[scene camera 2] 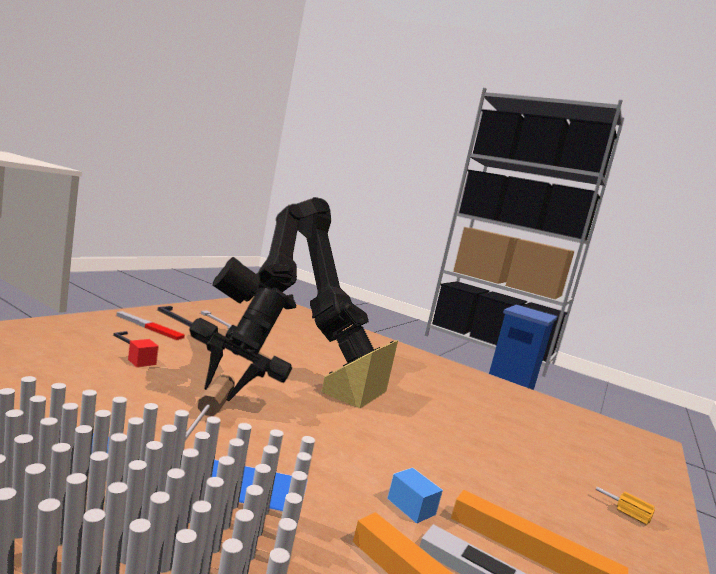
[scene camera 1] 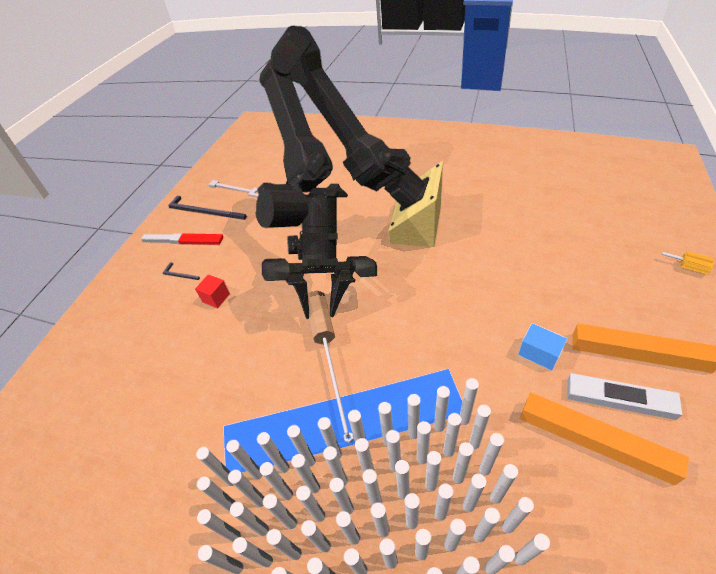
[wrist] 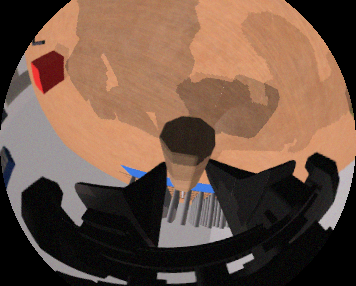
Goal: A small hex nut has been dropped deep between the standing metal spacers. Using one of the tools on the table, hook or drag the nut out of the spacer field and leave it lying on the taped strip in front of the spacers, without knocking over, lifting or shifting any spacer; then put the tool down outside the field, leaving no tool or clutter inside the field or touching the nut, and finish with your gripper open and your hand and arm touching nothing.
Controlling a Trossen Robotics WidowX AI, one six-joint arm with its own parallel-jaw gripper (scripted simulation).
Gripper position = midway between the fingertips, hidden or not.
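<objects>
My gripper: in scene camera 2 [216, 395], scene camera 1 [319, 317], the wrist view [185, 164]. Hook tool: in scene camera 2, scene camera 1 and the wrist view [187, 143]. Same spot on the hook tool: [scene camera 1: 321, 326] and [scene camera 2: 212, 393]. Blue block: in scene camera 2 [413, 494] and scene camera 1 [543, 347]; the wrist view does not show it, hidden by my gripper. Red cube: in scene camera 2 [144, 352], scene camera 1 and the wrist view. Same spot on the red cube: [wrist: 49, 71] and [scene camera 1: 223, 289].
</objects>
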